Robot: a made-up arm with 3 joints. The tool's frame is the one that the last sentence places.
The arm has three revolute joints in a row. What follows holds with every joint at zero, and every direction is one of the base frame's.
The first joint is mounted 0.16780 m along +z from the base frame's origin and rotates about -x.
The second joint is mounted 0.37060 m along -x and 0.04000 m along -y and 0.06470 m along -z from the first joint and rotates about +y.
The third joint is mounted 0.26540 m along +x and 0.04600 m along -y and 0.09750 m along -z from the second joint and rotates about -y.
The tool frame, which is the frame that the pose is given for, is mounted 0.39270 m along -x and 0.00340 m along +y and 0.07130 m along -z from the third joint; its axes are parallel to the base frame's.
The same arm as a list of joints. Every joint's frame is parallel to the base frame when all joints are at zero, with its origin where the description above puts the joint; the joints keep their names.
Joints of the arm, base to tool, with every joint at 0 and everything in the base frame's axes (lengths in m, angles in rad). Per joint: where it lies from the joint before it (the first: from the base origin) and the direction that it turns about. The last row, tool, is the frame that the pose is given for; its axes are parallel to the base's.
joint 1: xyz 0.0000 0.0000 0.1678 axis -1 0 0
joint 2: xyz -0.3706 -0.0400 -0.0647 axis 0 1 0
joint 3: xyz 0.2654 -0.0460 -0.0975 axis 0 -1 0
tool: xyz -0.3927 0.0034 -0.0713

